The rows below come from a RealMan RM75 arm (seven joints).
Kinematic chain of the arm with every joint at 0, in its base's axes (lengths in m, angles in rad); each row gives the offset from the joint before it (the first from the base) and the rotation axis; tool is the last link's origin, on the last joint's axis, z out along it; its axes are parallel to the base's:
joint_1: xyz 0 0 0.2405 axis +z
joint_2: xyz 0 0 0 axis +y
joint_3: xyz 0 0 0.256 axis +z
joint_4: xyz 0 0 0 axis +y
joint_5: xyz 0 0 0.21 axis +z
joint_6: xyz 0 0 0 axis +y
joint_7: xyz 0 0 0.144 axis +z
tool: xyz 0 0 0
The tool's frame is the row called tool.
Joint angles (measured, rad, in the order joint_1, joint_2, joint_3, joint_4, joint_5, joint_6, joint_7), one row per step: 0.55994 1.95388 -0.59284 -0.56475 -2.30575 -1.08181 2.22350; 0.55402 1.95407 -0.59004 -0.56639 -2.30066 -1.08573 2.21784; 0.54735 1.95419 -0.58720 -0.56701 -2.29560 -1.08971 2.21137; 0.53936 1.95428 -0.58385 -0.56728 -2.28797 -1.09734 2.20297; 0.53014 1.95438 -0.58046 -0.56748 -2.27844 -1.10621 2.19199; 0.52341 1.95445 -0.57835 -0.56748 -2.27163 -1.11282 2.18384; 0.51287 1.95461 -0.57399 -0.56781 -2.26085 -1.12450 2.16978; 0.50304 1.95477 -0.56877 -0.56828 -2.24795 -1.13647 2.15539; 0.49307 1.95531 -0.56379 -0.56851 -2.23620 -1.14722 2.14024; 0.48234 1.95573 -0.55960 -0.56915 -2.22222 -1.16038 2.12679; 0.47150 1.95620 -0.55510 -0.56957 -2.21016 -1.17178 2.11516; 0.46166 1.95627 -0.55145 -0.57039 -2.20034 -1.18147 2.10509; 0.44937 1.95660 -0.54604 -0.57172 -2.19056 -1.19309 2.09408
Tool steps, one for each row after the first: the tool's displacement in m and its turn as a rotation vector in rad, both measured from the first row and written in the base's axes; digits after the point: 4 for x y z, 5 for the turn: 0.0013 -0.0018 0.0005 0.00257 0.00347 0.00001; 0.0030 -0.0040 0.0008 0.00445 0.00702 -0.00059; 0.0045 -0.0069 0.0009 0.00534 0.01396 0.00005; 0.0062 -0.0101 0.0010 0.00637 0.02157 0.00214; 0.0075 -0.0125 0.0010 0.00668 0.02690 0.00393; 0.0092 -0.0163 0.0012 0.00739 0.03565 0.00814; 0.0104 -0.0197 0.0016 0.01046 0.04608 0.01361; 0.0119 -0.0231 0.0018 0.01337 0.05469 0.01915; 0.0130 -0.0268 0.0020 0.01649 0.06650 0.02439; 0.0145 -0.0306 0.0023 0.02019 0.07709 0.02716; 0.0161 -0.0340 0.0028 0.02354 0.08487 0.02944; 0.0182 -0.0384 0.0035 0.02752 0.09372 0.03053
